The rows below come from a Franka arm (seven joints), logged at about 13 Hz.
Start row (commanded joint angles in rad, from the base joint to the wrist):
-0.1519, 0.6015, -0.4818, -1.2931, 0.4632, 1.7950, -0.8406
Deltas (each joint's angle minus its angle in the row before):
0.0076, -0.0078, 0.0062, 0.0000, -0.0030, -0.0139, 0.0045
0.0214, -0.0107, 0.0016, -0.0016, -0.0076, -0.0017, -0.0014
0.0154, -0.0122, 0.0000, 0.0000, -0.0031, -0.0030, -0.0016
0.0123, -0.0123, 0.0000, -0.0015, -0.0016, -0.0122, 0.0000
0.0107, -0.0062, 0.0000, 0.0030, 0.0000, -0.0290, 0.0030
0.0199, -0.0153, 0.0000, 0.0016, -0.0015, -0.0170, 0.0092
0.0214, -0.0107, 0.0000, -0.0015, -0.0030, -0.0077, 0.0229
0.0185, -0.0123, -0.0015, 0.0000, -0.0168, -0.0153, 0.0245
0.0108, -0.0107, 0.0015, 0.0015, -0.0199, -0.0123, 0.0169
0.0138, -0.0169, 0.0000, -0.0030, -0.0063, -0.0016, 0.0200
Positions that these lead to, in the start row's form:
-0.1443, 0.5937, -0.4756, -1.2931, 0.4602, 1.7811, -0.8361
-0.1229, 0.5830, -0.4740, -1.2947, 0.4526, 1.7794, -0.8375
-0.1075, 0.5708, -0.4740, -1.2947, 0.4495, 1.7764, -0.8391
-0.0952, 0.5585, -0.4740, -1.2962, 0.4479, 1.7642, -0.8391
-0.0845, 0.5523, -0.4740, -1.2932, 0.4479, 1.7352, -0.8361
-0.0646, 0.5370, -0.4740, -1.2916, 0.4464, 1.7182, -0.8269
-0.0432, 0.5263, -0.4740, -1.2931, 0.4434, 1.7105, -0.8040
-0.0247, 0.5140, -0.4755, -1.2931, 0.4266, 1.6952, -0.7795
-0.0139, 0.5033, -0.4740, -1.2916, 0.4067, 1.6829, -0.7626
-0.0001, 0.4864, -0.4740, -1.2946, 0.4004, 1.6813, -0.7426

